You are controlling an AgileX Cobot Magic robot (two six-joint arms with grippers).
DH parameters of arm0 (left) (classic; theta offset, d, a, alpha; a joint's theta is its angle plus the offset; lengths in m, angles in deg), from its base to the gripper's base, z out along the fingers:
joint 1: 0 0.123 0 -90
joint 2: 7.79 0 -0.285 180
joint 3: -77.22 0 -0.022 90
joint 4: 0 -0.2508 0 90
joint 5: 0 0 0.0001 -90
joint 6: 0 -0.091 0 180
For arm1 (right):
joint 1: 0 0.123 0 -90
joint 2: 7.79 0 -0.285 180
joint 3: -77.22 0 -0.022 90
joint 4: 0 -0.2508 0 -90
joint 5: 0 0 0.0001 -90
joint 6: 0 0.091 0 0
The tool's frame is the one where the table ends.
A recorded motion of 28 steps. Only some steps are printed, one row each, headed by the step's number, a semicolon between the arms.
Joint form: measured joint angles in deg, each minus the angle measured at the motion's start. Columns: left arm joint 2, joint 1, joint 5, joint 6, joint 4, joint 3; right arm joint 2, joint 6, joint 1, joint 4, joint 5, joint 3.
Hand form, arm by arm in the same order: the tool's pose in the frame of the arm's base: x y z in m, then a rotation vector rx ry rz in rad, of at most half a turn. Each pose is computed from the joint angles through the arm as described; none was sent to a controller.
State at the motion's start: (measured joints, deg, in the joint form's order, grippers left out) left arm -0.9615 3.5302 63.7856 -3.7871 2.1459 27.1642; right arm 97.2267 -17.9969 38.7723 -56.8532 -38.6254 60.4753
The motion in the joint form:
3: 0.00 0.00 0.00 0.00 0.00 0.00; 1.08 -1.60 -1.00 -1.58 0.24 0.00
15: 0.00 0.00 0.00 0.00 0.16 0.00; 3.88 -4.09 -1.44 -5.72 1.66 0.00
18: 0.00 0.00 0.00 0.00 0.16 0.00; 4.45 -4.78 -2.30 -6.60 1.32 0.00
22: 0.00 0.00 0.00 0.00 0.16 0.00; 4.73 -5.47 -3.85 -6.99 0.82 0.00
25: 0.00 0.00 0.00 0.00 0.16 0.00; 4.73 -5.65 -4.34 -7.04 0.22 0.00
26: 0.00 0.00 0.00 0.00 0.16 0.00; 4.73 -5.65 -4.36 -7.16 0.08 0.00
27: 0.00 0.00 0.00 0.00 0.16 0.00; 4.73 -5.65 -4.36 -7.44 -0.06 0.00
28: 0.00 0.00 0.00 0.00 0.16 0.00; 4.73 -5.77 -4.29 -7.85 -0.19 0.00
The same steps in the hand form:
3: -0.0065 -0.0035 0.2659 0.0075 2.1056 0.0313; 0.2436 0.2497 0.2158 -0.3747 2.7248 1.1324
15: -0.0065 -0.0037 0.2659 0.0077 2.1055 0.0279; 0.2514 0.2529 0.2015 -0.3096 2.7345 1.1532
18: -0.0065 -0.0037 0.2659 0.0077 2.1055 0.0279; 0.2554 0.2502 0.1987 -0.2877 2.7392 1.1608
22: -0.0065 -0.0037 0.2659 0.0077 2.1055 0.0279; 0.2616 0.2438 0.1973 -0.2621 2.7385 1.1616
25: -0.0065 -0.0037 0.2659 0.0077 2.1055 0.0279; 0.2628 0.2418 0.1974 -0.2601 2.7414 1.1672
26: -0.0065 -0.0037 0.2659 0.0077 2.1055 0.0279; 0.2627 0.2418 0.1975 -0.2588 2.7425 1.1709
27: -0.0065 -0.0037 0.2659 0.0077 2.1055 0.0279; 0.2625 0.2420 0.1977 -0.2548 2.7431 1.1773
28: -0.0065 -0.0037 0.2659 0.0077 2.1055 0.0279; 0.2621 0.2427 0.1980 -0.2526 2.7425 1.1856

